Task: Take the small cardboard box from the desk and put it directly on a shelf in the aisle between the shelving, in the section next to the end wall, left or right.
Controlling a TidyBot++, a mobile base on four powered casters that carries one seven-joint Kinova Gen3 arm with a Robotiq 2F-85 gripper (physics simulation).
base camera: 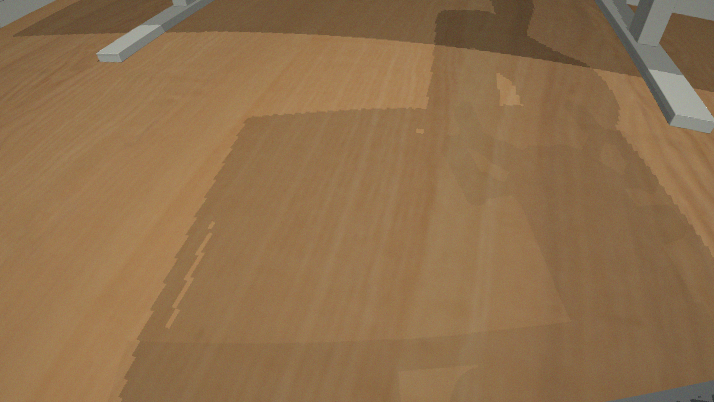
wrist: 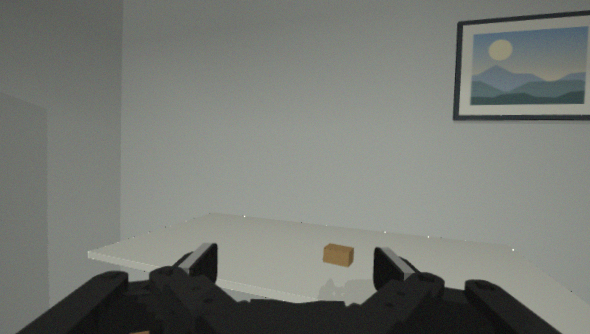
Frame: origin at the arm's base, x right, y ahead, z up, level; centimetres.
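Seen in the pictures: gripper, fingertip midpoint: (wrist: pixel 295 262).
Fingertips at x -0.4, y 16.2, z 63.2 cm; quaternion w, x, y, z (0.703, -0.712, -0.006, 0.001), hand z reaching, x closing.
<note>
A point is followed by its place in that frame.
A small brown cardboard box (wrist: pixel 338 255) @[x 14.6, y 93.5, z 35.7 cm] lies on the white desk (wrist: pixel 240 240) @[x -23.1, y 116.3, z 32.4 cm], right of the middle in the wrist view. My gripper (wrist: pixel 295 262) @[x -0.4, y 16.2, z 63.2 cm] is open, with its fingers wide apart at the bottom of the wrist view. The box shows beyond the fingers, between them and closer to the right one, and is not touched by them. The gripper does not show in the base camera view, apart from shadows on the floor. The shelving does not show in either view.
Two light grey desk feet (base camera: pixel 130 44) (base camera: pixel 670 85) stand on the wood floor at the upper left and upper right of the base camera view. A framed mountain picture (wrist: pixel 529 65) @[x 97.8, y 120.3, z 110.9 cm] hangs on the wall behind the desk. A wall corner rises left of the desk.
</note>
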